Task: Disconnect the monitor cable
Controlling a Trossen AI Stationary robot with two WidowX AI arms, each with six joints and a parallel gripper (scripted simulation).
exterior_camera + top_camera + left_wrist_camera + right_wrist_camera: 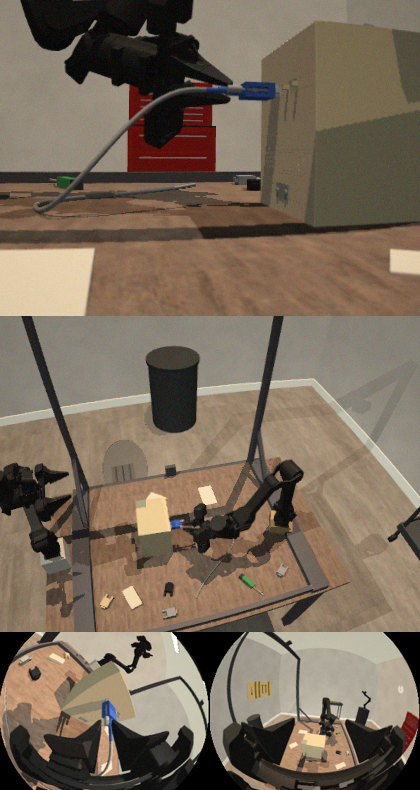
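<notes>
The blue plug lies 3 cm behind my left hand, 5 cm to the right of it and 1 cm below it. The rest, counted from my left hand: back panel 5 cm behind, 8 cm to the right, 5 cm below; beige box 6 cm behind, 14 cm to the right, 5 cm below.
</notes>
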